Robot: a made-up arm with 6 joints. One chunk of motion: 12 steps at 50 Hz.
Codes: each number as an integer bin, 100 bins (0 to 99) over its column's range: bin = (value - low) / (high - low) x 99, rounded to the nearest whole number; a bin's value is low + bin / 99 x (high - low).
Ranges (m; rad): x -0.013..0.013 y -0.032..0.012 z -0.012..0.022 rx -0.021..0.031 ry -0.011..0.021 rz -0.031..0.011
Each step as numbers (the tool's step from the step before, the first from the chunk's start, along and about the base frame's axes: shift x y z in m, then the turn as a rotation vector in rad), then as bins.
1 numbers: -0.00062 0.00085 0.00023 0.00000 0.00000 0.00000
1 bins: 47 74 36 40 34 73
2 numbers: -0.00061 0.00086 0.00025 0.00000 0.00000 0.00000
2 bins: 47 74 36 40 34 73
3 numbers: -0.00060 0.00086 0.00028 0.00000 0.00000 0.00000
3 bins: 47 74 36 40 34 73
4 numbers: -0.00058 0.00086 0.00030 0.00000 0.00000 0.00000
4 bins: 47 74 36 40 34 73
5 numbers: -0.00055 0.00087 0.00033 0.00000 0.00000 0.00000
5 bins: 47 74 36 40 34 73
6 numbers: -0.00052 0.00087 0.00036 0.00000 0.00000 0.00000
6 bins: 48 74 36 40 34 73
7 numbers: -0.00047 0.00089 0.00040 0.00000 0.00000 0.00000
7 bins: 48 74 36 40 34 73
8 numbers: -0.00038 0.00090 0.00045 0.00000 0.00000 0.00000
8 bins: 48 74 36 40 34 73
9 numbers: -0.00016 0.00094 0.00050 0.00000 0.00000 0.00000
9 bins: 49 74 36 40 34 73
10 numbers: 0.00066 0.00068 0.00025 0.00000 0.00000 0.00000
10 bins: 52 74 36 40 34 73
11 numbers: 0.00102 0.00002 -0.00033 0.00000 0.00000 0.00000
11 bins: 53 72 34 40 34 73
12 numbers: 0.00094 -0.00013 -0.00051 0.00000 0.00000 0.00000
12 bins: 53 72 33 40 34 73
